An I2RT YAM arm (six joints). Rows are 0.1 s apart.
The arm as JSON. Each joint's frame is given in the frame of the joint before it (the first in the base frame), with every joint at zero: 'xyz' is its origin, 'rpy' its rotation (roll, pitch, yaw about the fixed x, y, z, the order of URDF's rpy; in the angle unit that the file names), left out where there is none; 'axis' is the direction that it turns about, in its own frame. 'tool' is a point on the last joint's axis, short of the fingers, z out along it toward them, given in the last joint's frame.
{
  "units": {
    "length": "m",
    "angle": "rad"
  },
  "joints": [
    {
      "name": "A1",
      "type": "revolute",
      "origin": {
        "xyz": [
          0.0,
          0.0,
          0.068
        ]
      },
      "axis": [
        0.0,
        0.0,
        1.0
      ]
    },
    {
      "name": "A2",
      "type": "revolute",
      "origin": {
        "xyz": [
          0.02,
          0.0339,
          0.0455
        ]
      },
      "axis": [
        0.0,
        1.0,
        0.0
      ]
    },
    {
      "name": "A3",
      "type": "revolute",
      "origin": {
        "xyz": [
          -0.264,
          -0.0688,
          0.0
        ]
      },
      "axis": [
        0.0,
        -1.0,
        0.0
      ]
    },
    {
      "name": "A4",
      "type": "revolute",
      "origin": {
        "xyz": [
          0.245,
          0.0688,
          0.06
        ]
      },
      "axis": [
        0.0,
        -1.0,
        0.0
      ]
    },
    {
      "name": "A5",
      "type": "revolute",
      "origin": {
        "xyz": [
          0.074,
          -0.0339,
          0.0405
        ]
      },
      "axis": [
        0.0,
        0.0,
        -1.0
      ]
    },
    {
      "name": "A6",
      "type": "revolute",
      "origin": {
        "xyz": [
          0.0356,
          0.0,
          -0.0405
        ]
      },
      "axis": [
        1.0,
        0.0,
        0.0
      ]
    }
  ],
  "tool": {
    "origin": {
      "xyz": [
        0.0,
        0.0,
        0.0
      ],
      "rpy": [
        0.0,
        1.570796,
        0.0
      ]
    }
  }
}
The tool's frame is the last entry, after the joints.
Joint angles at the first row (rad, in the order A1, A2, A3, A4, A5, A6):
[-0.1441 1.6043 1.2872 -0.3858 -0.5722 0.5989]
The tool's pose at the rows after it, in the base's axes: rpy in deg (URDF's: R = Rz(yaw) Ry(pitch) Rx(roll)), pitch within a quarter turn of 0, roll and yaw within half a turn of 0; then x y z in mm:
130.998 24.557 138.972 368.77 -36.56 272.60
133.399 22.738 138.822 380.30 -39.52 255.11
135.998 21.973 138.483 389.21 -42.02 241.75
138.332 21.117 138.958 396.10 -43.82 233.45
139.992 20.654 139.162 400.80 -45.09 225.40
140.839 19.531 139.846 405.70 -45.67 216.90
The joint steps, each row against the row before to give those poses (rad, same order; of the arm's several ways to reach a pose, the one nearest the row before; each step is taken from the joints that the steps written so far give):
[-0.0016 0.0548 0.0044 0.0006 0.0623 -0.0013]
[-0.0014 0.0639 0.0169 0.0004 0.0235 0.0021]
[0.0000 0.0502 0.0177 -0.0026 0.0362 -0.0026]
[-0.0002 0.0410 0.0289 -0.0260 0.0222 -0.0118]
[0.0001 0.0299 0.0128 -0.0071 0.0187 -0.0070]
[0.0001 0.0327 0.0151 -0.0090 -0.0031 -0.0067]

